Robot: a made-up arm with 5 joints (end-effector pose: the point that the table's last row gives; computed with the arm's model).
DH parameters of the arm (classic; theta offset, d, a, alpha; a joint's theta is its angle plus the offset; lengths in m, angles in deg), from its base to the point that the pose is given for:
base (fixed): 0 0.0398 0 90
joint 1: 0 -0.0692 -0.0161 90
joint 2: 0 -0.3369 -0.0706 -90
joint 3: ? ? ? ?
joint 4: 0 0.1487 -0.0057 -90
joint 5: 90 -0.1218 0.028 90
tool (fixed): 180 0.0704 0 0
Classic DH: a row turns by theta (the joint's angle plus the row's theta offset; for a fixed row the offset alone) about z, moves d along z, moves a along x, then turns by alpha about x.
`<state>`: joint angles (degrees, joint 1 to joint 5).
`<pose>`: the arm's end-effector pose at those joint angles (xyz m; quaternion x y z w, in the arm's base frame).
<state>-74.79 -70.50 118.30 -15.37 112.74</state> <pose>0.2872 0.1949 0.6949 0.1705 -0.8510 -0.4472 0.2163</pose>
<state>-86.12 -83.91 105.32 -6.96 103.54</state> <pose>0.3895 0.0702 0.6515 0.3252 -0.6808 -0.5324 0.3838</pose>
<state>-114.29 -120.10 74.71 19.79 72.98</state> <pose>0.5722 -0.3089 0.2796 0.6919 -0.0624 -0.6312 0.3448</pose>
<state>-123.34 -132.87 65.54 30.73 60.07</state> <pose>0.5542 -0.3989 0.0756 0.7833 0.0973 -0.5910 0.1664</pose>
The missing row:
joint 3: 90 -0.4498 0.0282 90
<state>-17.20 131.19 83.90 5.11 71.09</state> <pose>0.5759 -0.2379 0.2935 -0.8892 -0.4243 -0.0627 0.1591</pose>
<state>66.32 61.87 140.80 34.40 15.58</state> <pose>-0.1352 0.5258 0.4581 0.3729 0.8955 0.0947 0.2236</pose>
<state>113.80 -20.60 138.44 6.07 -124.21</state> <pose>-0.2481 0.5179 -0.5633 -0.1879 -0.8806 0.1078 0.4214</pose>
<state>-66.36 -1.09 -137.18 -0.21 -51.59</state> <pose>0.0635 0.6381 0.2583 0.0088 -0.7926 -0.0064 0.6096</pose>
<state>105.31 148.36 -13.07 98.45 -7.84</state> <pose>-0.4533 -0.2875 0.0198 -0.6930 0.5347 0.1260 0.4669</pose>
